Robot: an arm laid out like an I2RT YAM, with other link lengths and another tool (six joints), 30 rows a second.
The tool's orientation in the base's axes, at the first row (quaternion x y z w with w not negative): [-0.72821, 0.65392, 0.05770, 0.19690]
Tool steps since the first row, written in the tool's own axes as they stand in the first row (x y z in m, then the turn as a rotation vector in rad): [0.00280, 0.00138, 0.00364, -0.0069, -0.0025, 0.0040]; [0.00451, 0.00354, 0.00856, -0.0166, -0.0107, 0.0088]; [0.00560, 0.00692, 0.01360, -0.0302, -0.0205, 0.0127]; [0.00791, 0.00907, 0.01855, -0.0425, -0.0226, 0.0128]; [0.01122, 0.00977, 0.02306, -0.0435, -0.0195, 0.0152]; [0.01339, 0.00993, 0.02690, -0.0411, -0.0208, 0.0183]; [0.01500, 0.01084, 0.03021, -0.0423, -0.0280, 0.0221]
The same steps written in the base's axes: [-0.00033, -0.00138, -0.00458, 0.0022, 0.0080, -0.0008]; [-0.00134, -0.00133, -0.01013, 0.0097, 0.0193, -0.0001]; [-0.00361, -0.00075, -0.01583, 0.0180, 0.0341, 0.0030]; [-0.00453, -0.00124, -0.02161, 0.0184, 0.0457, 0.0076]; [-0.00398, -0.00273, -0.02702, 0.0156, 0.0473, 0.0051]; [-0.00317, -0.00337, -0.03131, 0.0178, 0.0462, 0.0017]; [-0.00326, -0.00373, -0.03508, 0.0253, 0.0492, 0.0001]
